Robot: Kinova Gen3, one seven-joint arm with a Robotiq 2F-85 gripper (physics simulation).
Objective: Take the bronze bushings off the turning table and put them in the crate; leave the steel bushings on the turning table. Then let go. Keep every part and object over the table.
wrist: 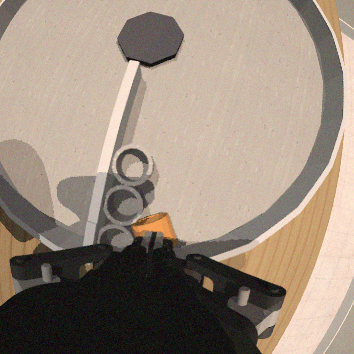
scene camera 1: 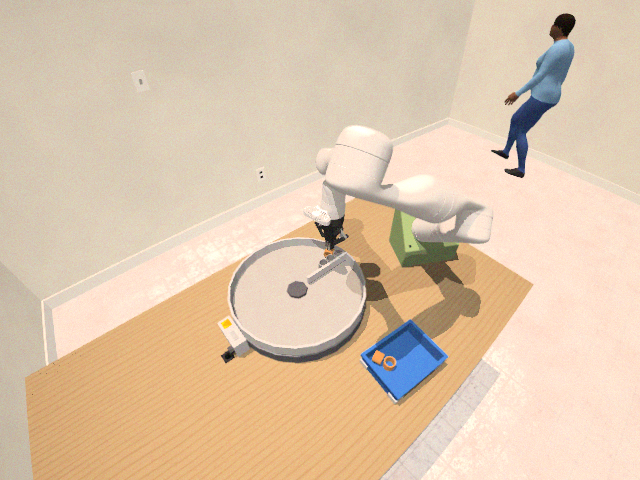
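Pixels of known places: gripper, fingertip midpoint: (wrist: pixel 153 243) (scene camera 1: pixel 329 248); arm's base, origin of the base link: (scene camera 1: pixel 423 228).
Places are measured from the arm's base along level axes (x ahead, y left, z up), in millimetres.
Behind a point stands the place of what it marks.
Observation:
A bronze bushing (scene camera 1: pixel 328 253) {y -99, x 322, z -72 mm} (wrist: pixel 161 225) {y -93, x 334, z -49 mm} is tipped at the near rim of the turning table (scene camera 1: pixel 289 320) {y 93, x 538, z -77 mm} (wrist: pixel 225 125) {y -104, x 434, z -77 mm}, beside the steel bushings. My gripper (scene camera 1: pixel 329 249) {y -95, x 319, z -46 mm} (wrist: pixel 153 243) {y -95, x 319, z -46 mm} is shut, its fingertips together and overlapping the near edge of that bushing in the wrist view; none of it shows between them. Whether they touch it is hard to tell. Three steel bushings stand in a row along the bar: one (wrist: pixel 115 167) {y -41, x 355, z -53 mm} innermost, one (wrist: pixel 107 205) {y -49, x 325, z -56 mm} in the middle and one (wrist: pixel 116 226) {y -63, x 315, z -52 mm} nearest the rim, partly hidden. Two bronze bushings (scene camera 1: pixel 378 357) {y 293, x 359, z -95 mm} (scene camera 1: pixel 389 362) {y 308, x 329, z -116 mm} lie in the blue crate (scene camera 1: pixel 421 356) {y 337, x 237, z -125 mm}.
A pale bar (scene camera 1: pixel 323 271) {y -23, x 376, z -61 mm} (wrist: pixel 116 117) {y -24, x 389, z -46 mm} runs from near the dark hub (scene camera 1: pixel 297 289) {y 4, x 477, z -69 mm} (wrist: pixel 150 38) {y -2, x 474, z -69 mm} to the turning table's rim. A grey box (scene camera 1: pixel 233 335) {y 78, x 700, z -72 mm} with a yellow patch stands against the rim's outside. The green arm base (scene camera 1: pixel 423 253) {y 46, x 18, z -73 mm} stands right of the turning table.

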